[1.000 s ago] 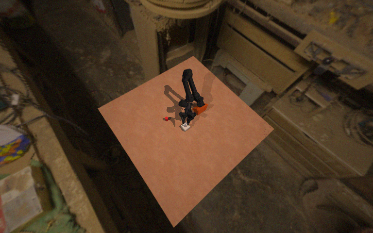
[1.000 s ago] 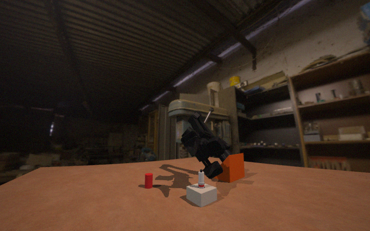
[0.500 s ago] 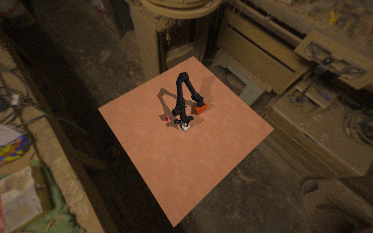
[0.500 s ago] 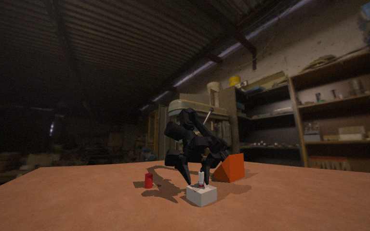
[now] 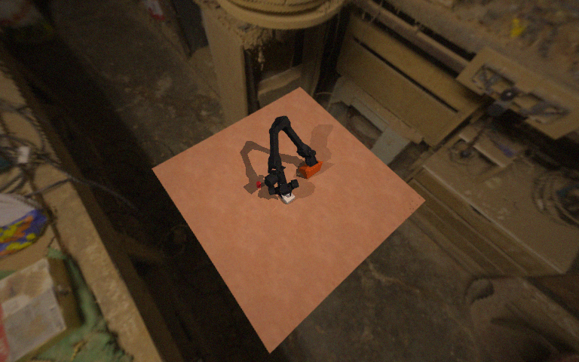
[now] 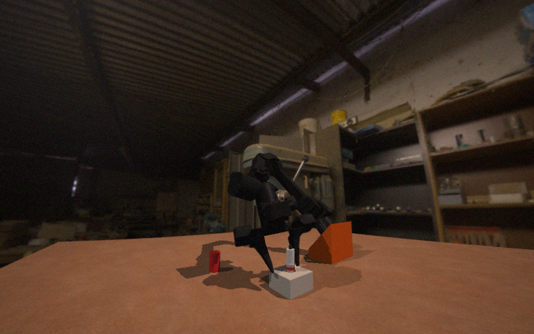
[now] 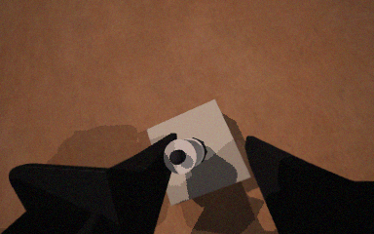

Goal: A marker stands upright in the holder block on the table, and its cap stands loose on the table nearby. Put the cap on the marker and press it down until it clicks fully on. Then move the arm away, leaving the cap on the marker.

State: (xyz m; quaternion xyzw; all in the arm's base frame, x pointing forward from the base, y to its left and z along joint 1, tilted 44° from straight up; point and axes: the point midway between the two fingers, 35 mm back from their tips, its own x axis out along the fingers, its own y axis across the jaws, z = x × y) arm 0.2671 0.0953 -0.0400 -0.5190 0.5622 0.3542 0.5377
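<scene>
The holder block is 2 cm behind my gripper tip, 1 cm to the right of it and 3 cm below it. From my gripper tip the other things lie so: marker cap 11 cm ahead, 17 cm to the right, 2 cm below.
</scene>
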